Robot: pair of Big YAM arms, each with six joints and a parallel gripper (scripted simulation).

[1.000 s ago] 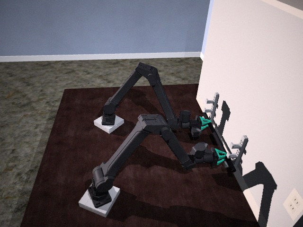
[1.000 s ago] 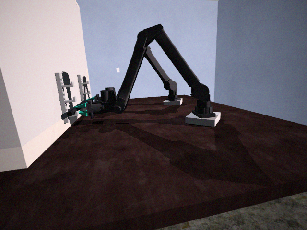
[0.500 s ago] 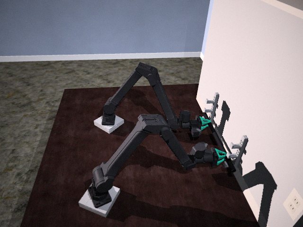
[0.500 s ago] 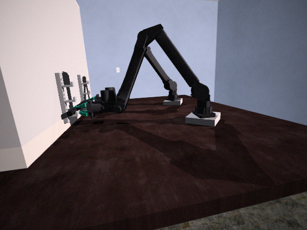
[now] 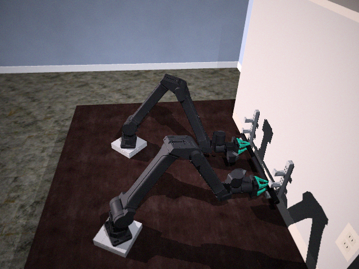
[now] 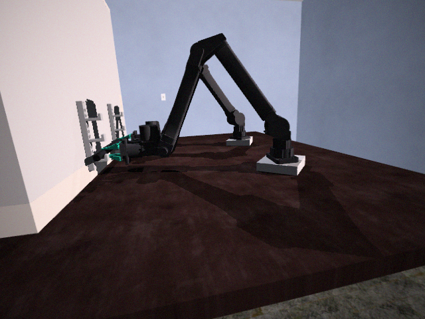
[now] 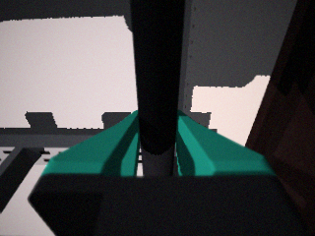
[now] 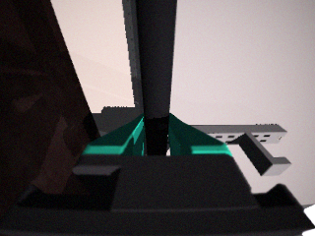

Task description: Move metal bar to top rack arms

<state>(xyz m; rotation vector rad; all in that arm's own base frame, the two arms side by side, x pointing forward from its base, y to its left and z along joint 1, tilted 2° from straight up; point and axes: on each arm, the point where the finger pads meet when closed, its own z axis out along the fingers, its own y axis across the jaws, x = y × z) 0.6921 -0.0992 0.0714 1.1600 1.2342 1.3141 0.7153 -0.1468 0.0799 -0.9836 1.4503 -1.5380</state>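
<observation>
My right hand is 10 mm past the dark metal bar and 150 mm to the right of it. From my right hand the other things lie so: white wall: 180 mm ahead, 130 mm to the left, 360 mm above.
</observation>
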